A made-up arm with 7 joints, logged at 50 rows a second.
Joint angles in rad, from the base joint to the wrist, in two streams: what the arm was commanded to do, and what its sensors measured. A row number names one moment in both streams.
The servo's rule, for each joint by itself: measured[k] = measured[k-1] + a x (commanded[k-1-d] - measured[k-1]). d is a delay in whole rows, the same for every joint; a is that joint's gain. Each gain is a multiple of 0.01, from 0.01 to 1. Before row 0 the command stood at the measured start. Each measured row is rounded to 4 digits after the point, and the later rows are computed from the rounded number. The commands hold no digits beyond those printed.
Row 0, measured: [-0.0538, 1.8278, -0.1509, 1.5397, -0.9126, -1.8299, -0.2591]
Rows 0 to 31, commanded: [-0.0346, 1.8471, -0.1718, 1.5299, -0.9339, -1.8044, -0.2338]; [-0.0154, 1.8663, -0.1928, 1.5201, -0.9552, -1.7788, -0.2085]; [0.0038, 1.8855, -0.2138, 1.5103, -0.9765, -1.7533, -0.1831]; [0.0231, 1.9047, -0.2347, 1.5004, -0.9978, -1.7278, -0.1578]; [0.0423, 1.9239, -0.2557, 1.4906, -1.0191, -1.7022, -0.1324]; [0.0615, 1.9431, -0.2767, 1.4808, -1.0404, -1.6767, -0.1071]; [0.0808, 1.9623, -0.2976, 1.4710, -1.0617, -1.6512, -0.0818]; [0.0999, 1.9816, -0.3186, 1.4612, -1.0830, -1.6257, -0.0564]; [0.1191, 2.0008, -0.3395, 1.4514, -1.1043, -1.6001, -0.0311]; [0.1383, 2.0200, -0.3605, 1.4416, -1.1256, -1.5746, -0.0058]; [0.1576, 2.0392, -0.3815, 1.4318, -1.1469, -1.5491, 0.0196]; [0.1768, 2.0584, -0.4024, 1.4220, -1.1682, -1.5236, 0.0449]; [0.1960, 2.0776, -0.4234, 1.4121, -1.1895, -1.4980, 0.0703]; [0.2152, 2.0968, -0.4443, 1.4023, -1.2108, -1.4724, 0.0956]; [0.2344, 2.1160, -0.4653, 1.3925, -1.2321, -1.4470, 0.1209]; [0.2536, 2.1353, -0.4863, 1.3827, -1.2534, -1.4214, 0.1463]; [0.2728, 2.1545, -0.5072, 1.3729, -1.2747, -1.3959, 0.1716]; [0.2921, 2.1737, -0.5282, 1.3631, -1.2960, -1.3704, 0.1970]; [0.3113, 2.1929, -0.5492, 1.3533, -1.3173, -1.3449, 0.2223]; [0.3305, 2.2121, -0.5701, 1.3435, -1.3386, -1.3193, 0.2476]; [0.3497, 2.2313, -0.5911, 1.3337, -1.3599, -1.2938, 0.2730]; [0.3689, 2.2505, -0.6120, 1.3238, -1.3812, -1.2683, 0.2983]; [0.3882, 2.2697, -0.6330, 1.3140, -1.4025, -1.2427, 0.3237]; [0.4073, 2.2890, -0.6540, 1.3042, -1.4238, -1.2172, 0.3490]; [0.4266, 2.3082, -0.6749, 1.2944, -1.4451, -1.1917, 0.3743]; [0.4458, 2.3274, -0.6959, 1.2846, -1.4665, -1.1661, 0.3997]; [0.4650, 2.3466, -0.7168, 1.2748, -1.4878, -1.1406, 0.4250]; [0.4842, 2.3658, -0.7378, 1.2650, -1.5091, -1.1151, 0.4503]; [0.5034, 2.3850, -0.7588, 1.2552, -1.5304, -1.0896, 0.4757]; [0.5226, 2.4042, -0.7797, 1.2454, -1.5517, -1.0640, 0.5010]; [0.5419, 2.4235, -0.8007, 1.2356, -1.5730, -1.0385, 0.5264]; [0.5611, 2.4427, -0.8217, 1.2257, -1.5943, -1.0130, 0.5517]
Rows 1 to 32, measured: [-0.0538, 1.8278, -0.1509, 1.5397, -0.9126, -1.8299, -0.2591]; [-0.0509, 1.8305, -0.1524, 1.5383, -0.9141, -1.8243, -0.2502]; [-0.0456, 1.8355, -0.1552, 1.5358, -0.9170, -1.8143, -0.2356]; [-0.0382, 1.8425, -0.1593, 1.5322, -0.9212, -1.8009, -0.2172]; [-0.0290, 1.8512, -0.1646, 1.5277, -0.9266, -1.7848, -0.1964]; [-0.0183, 1.8614, -0.1710, 1.5225, -0.9331, -1.7666, -0.1740]; [-0.0063, 1.8728, -0.1784, 1.5167, -0.9406, -1.7468, -0.1506]; [0.0068, 1.8853, -0.1867, 1.5103, -0.9491, -1.7258, -0.1265]; [0.0208, 1.8988, -0.1959, 1.5034, -0.9585, -1.7038, -0.1020]; [0.0355, 1.9131, -0.2060, 1.4961, -0.9687, -1.6810, -0.0772]; [0.0509, 1.9281, -0.2168, 1.4885, -0.9797, -1.6576, -0.0522]; [0.0669, 1.9437, -0.2283, 1.4806, -0.9914, -1.6337, -0.0271]; [0.0834, 1.9598, -0.2405, 1.4724, -1.0038, -1.6095, -0.0019]; [0.1003, 1.9763, -0.2533, 1.4640, -1.0168, -1.5850, 0.0234]; [0.1175, 1.9932, -0.2667, 1.4554, -1.0304, -1.5602, 0.0487]; [0.1350, 2.0104, -0.2806, 1.4466, -1.0445, -1.5353, 0.0740]; [0.1528, 2.0279, -0.2950, 1.4377, -1.0591, -1.5102, 0.0993]; [0.1708, 2.0456, -0.3099, 1.4286, -1.0742, -1.4851, 0.1246]; [0.1890, 2.0635, -0.3252, 1.4194, -1.0897, -1.4599, 0.1499]; [0.2073, 2.0816, -0.3409, 1.4101, -1.1056, -1.4346, 0.1752]; [0.2258, 2.0999, -0.3569, 1.4008, -1.1219, -1.4092, 0.2005]; [0.2444, 2.1183, -0.3733, 1.3914, -1.1386, -1.3838, 0.2259]; [0.2631, 2.1368, -0.3900, 1.3819, -1.1556, -1.3584, 0.2512]; [0.2819, 2.1554, -0.4070, 1.3724, -1.1729, -1.3329, 0.2766]; [0.3007, 2.1741, -0.4243, 1.3629, -1.1905, -1.3074, 0.3019]; [0.3196, 2.1929, -0.4418, 1.3533, -1.2083, -1.2819, 0.3272]; [0.3385, 2.2117, -0.4596, 1.3437, -1.2264, -1.2564, 0.3526]; [0.3575, 2.2306, -0.4776, 1.3341, -1.2447, -1.2309, 0.3779]; [0.3765, 2.2495, -0.4958, 1.3244, -1.2632, -1.2054, 0.4032]; [0.3955, 2.2685, -0.5142, 1.3147, -1.2819, -1.1799, 0.4286]; [0.4146, 2.2875, -0.5328, 1.3050, -1.3008, -1.1544, 0.4539]; [0.4337, 2.3065, -0.5516, 1.2953, -1.3199, -1.1289, 0.4793]
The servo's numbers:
d 1
a 0.15 0.14 0.07 0.14 0.07 0.22 0.35

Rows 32 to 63, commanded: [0.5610, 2.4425, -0.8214, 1.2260, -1.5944, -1.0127, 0.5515]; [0.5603, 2.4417, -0.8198, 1.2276, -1.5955, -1.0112, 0.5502]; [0.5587, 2.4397, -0.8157, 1.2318, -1.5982, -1.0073, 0.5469]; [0.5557, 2.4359, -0.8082, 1.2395, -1.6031, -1.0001, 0.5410]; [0.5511, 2.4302, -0.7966, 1.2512, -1.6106, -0.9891, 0.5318]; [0.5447, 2.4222, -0.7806, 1.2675, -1.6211, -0.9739, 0.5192]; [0.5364, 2.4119, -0.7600, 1.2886, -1.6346, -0.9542, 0.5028]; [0.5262, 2.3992, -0.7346, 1.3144, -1.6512, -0.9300, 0.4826]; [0.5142, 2.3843, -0.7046, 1.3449, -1.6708, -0.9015, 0.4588]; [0.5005, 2.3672, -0.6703, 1.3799, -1.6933, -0.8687, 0.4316]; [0.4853, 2.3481, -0.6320, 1.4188, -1.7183, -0.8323, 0.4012]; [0.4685, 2.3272, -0.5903, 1.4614, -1.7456, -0.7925, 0.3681]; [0.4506, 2.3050, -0.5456, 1.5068, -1.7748, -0.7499, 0.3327]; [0.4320, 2.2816, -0.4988, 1.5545, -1.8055, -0.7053, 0.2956]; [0.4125, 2.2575, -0.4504, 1.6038, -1.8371, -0.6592, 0.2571]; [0.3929, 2.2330, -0.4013, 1.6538, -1.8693, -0.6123, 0.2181]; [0.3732, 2.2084, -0.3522, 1.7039, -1.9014, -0.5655, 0.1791]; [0.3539, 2.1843, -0.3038, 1.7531, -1.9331, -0.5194, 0.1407]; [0.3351, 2.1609, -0.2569, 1.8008, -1.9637, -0.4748, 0.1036]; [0.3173, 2.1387, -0.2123, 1.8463, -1.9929, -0.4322, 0.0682]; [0.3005, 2.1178, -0.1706, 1.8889, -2.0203, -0.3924, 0.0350]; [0.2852, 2.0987, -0.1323, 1.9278, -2.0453, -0.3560, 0.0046]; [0.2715, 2.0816, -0.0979, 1.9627, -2.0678, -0.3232, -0.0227]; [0.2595, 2.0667, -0.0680, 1.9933, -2.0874, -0.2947, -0.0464]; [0.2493, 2.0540, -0.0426, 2.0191, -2.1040, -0.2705, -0.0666]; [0.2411, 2.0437, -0.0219, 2.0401, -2.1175, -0.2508, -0.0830]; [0.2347, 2.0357, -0.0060, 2.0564, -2.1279, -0.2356, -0.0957]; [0.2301, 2.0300, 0.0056, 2.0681, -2.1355, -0.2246, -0.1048]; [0.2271, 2.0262, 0.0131, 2.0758, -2.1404, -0.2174, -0.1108]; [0.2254, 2.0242, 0.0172, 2.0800, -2.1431, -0.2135, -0.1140]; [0.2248, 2.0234, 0.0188, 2.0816, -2.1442, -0.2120, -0.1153]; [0.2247, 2.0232, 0.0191, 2.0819, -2.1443, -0.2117, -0.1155]
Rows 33 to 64, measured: [0.4528, 2.3256, -0.5705, 1.2856, -1.3391, -1.1034, 0.5046]; [0.4690, 2.3420, -0.5881, 1.2773, -1.3570, -1.0834, 0.5210]; [0.4827, 2.3560, -0.6043, 1.2703, -1.3737, -1.0675, 0.5312]; [0.4941, 2.3677, -0.6191, 1.2649, -1.3894, -1.0543, 0.5367]; [0.5033, 2.3772, -0.6323, 1.2613, -1.4044, -1.0424, 0.5382]; [0.5105, 2.3846, -0.6438, 1.2599, -1.4188, -1.0307, 0.5360]; [0.5156, 2.3899, -0.6534, 1.2610, -1.4330, -1.0182, 0.5301]; [0.5187, 2.3930, -0.6609, 1.2649, -1.4471, -1.0041, 0.5205]; [0.5198, 2.3939, -0.6661, 1.2718, -1.4614, -0.9878, 0.5072]; [0.5190, 2.3926, -0.6688, 1.2820, -1.4761, -0.9688, 0.4903]; [0.5162, 2.3890, -0.6689, 1.2957, -1.4913, -0.9468, 0.4698]; [0.5116, 2.3833, -0.6663, 1.3129, -1.5072, -0.9216, 0.4458]; [0.5051, 2.3754, -0.6610, 1.3337, -1.5239, -0.8932, 0.4186]; [0.4969, 2.3655, -0.6529, 1.3579, -1.5415, -0.8617, 0.3885]; [0.4872, 2.3538, -0.6421, 1.3854, -1.5600, -0.8273, 0.3560]; [0.4760, 2.3403, -0.6287, 1.4160, -1.5794, -0.7903, 0.3214]; [0.4635, 2.3253, -0.6128, 1.4493, -1.5997, -0.7511, 0.2852]; [0.4500, 2.3089, -0.5946, 1.4849, -1.6208, -0.7103, 0.2481]; [0.4356, 2.2915, -0.5742, 1.5224, -1.6427, -0.6683, 0.2105]; [0.4205, 2.2732, -0.5520, 1.5614, -1.6652, -0.6257, 0.1731]; [0.4050, 2.2544, -0.5282, 1.6013, -1.6881, -0.5831, 0.1364]; [0.3893, 2.2353, -0.5032, 1.6416, -1.7114, -0.5411, 0.1009]; [0.3737, 2.2162, -0.4772, 1.6817, -1.7348, -0.5004, 0.0672]; [0.3584, 2.1974, -0.4506, 1.7210, -1.7581, -0.4614, 0.0357]; [0.3436, 2.1791, -0.4238, 1.7591, -1.7812, -0.4247, 0.0070]; [0.3295, 2.1616, -0.3971, 1.7955, -1.8038, -0.3908, -0.0188]; [0.3162, 2.1451, -0.3708, 1.8297, -1.8258, -0.3600, -0.0413]; [0.3040, 2.1298, -0.3453, 1.8614, -1.8469, -0.3326, -0.0603]; [0.2929, 2.1158, -0.3207, 1.8903, -1.8671, -0.3088, -0.0759]; [0.2830, 2.1033, -0.2973, 1.9163, -1.8862, -0.2887, -0.0881]; [0.2744, 2.0922, -0.2753, 1.9392, -1.9042, -0.2722, -0.0972]; [0.2670, 2.0826, -0.2547, 1.9591, -1.9210, -0.2590, -0.1035]
